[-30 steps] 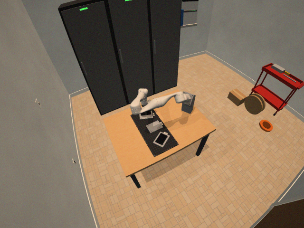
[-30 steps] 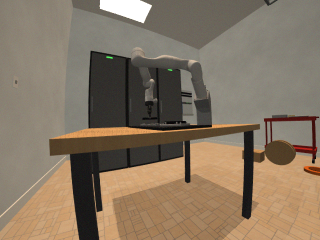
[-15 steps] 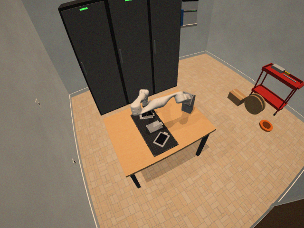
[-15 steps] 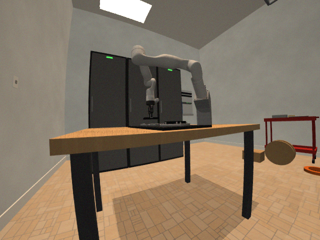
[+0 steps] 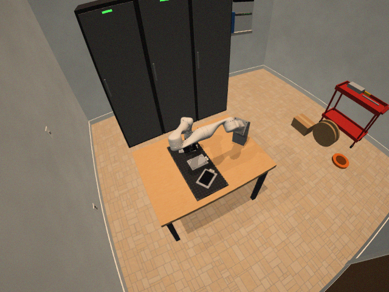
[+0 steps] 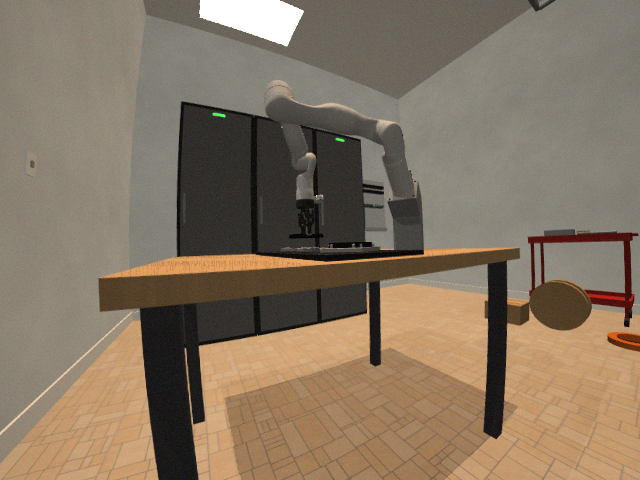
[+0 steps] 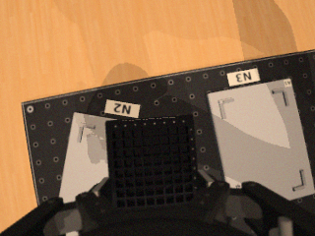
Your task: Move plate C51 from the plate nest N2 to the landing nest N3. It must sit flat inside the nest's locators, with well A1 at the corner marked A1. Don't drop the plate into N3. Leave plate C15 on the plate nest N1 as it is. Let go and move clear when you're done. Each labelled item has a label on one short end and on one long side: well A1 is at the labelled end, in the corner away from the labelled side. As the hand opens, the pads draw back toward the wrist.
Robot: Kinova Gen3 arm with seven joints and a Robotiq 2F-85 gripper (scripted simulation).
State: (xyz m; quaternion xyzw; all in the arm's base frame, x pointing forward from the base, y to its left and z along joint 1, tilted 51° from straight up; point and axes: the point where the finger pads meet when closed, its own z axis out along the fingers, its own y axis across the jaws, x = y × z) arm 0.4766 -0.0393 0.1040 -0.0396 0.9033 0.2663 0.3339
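Right now my hand is 6 cm past the landing nest N3, 13 cm to the right of it and 7 cm above it. Also, from my hand: plate nest N2 (3 cm ahead, 5 cm to the right, 7 cm below).
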